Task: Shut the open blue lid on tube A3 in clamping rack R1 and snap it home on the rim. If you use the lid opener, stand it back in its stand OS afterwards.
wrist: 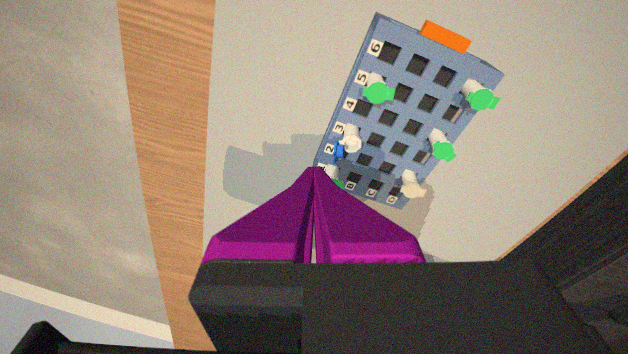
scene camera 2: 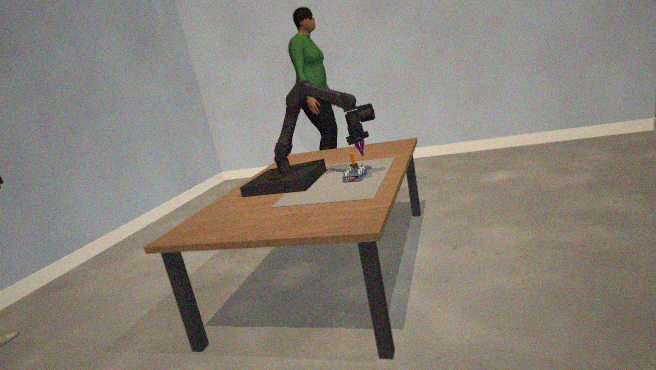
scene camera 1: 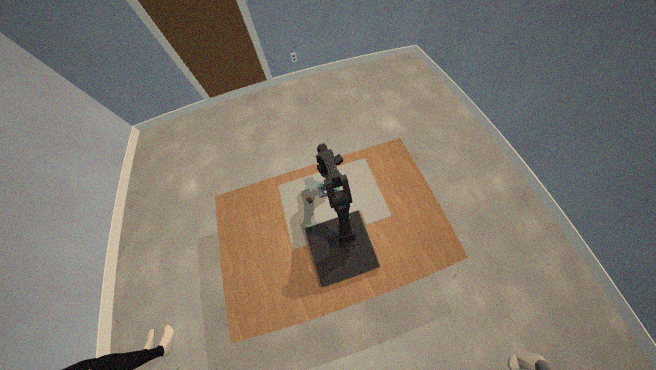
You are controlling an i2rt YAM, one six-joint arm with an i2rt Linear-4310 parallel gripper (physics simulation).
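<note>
The blue clamping rack R1 lies on the grey mat. In the wrist view, tube A3 stands in row 3 at the rack's left edge, white with an open top. Its blue lid hangs open at the tube's lower left side. My gripper is shut and empty, its purple fingertips above the rack's row 1 end, hiding part of the A1 corner. The orange lid opener stands upright in its dark stand OS behind the rack in scene camera 2's view; the fingers hide them in the wrist view.
Green-lidded tubes and a pale-lidded tube stand in the rack. An orange block is at its row 6 end. The grey mat and black arm base lie on the wooden table. A person stands behind.
</note>
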